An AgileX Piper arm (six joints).
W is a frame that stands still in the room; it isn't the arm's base.
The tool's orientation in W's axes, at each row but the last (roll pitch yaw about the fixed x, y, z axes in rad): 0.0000 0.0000 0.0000; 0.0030 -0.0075 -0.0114; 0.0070 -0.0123 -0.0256; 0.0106 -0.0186 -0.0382; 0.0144 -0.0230 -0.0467
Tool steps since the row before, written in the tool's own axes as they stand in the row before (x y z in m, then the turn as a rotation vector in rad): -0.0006 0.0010 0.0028 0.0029 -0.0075 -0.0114; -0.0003 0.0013 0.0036 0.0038 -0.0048 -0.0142; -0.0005 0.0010 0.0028 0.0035 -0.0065 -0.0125; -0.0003 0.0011 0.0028 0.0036 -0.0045 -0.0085; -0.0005 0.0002 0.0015 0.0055 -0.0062 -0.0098
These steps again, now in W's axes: -0.0006 0.0010 0.0028 0.0029 -0.0075 -0.0114; -0.0003 0.0013 0.0036 0.0039 -0.0048 -0.0142; -0.0005 0.0010 0.0028 0.0035 -0.0065 -0.0125; -0.0003 0.0011 0.0028 0.0036 -0.0045 -0.0085; -0.0005 0.0002 0.0015 0.0054 -0.0063 -0.0098
